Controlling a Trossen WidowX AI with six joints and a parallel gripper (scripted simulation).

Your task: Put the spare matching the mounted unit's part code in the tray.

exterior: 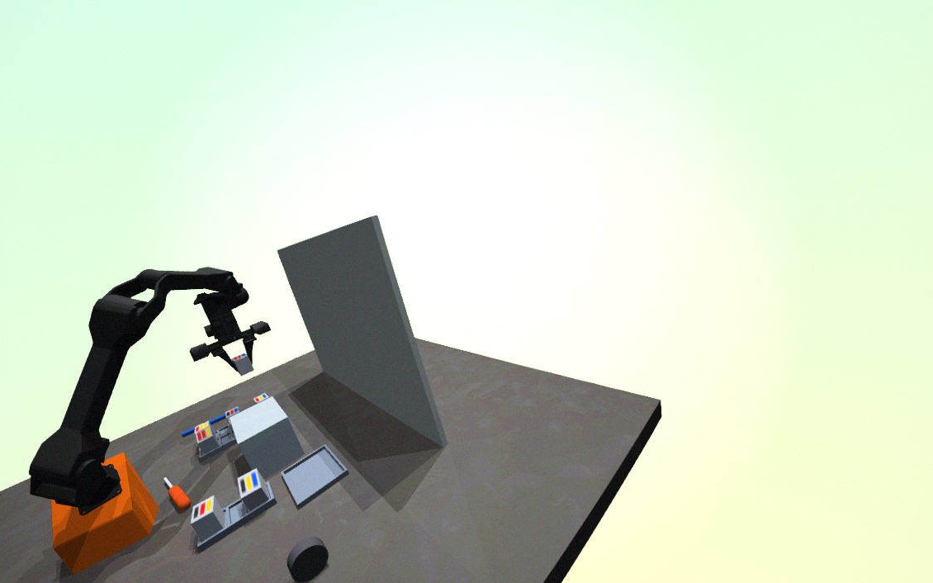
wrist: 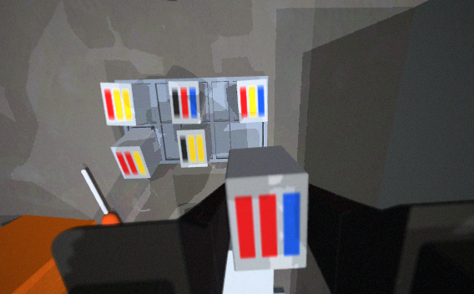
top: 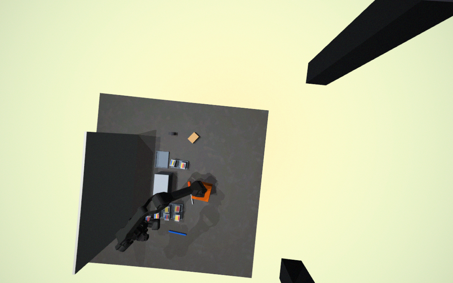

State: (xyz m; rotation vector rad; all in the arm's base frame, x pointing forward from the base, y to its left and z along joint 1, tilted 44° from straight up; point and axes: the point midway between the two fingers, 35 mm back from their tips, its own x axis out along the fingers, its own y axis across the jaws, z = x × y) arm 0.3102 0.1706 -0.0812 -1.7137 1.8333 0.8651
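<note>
My gripper tip is 3 cm short of the shallow grey tray, 37 cm to the left of it and 16 cm above it. Also, from my gripper tip: mounted unit: 2 cm behind, 19 cm to the right, 12 cm below; grey spare: 2 cm above; blue bar: 15 cm behind, 18 cm to the left, 16 cm below.
</note>
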